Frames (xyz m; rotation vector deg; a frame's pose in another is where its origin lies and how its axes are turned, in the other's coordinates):
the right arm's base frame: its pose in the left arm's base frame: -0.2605 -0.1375 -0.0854 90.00 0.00 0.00
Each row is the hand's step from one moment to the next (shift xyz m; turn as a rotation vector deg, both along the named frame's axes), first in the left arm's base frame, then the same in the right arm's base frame.
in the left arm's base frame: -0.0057 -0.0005 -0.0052 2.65 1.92 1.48
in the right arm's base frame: -0.0057 -0.0052 0.0005 2.65 1.48 -1.92
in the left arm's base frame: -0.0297 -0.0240 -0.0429 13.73 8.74 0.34
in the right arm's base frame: -0.0297 -0.0429 0.0240 13.73 0.34 -8.74
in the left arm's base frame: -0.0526 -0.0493 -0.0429 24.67 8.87 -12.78
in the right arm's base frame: -0.0526 -0.0429 0.0493 24.67 -12.78 -8.87
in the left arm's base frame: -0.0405 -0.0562 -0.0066 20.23 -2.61 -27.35
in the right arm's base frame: -0.0405 -0.0066 0.0562 20.23 -27.35 2.61
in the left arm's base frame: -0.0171 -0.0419 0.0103 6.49 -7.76 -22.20
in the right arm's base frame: -0.0171 0.0103 0.0419 6.49 -22.20 7.76
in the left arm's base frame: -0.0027 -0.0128 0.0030 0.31 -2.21 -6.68
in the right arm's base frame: -0.0027 0.0030 0.0128 0.31 -6.68 2.21
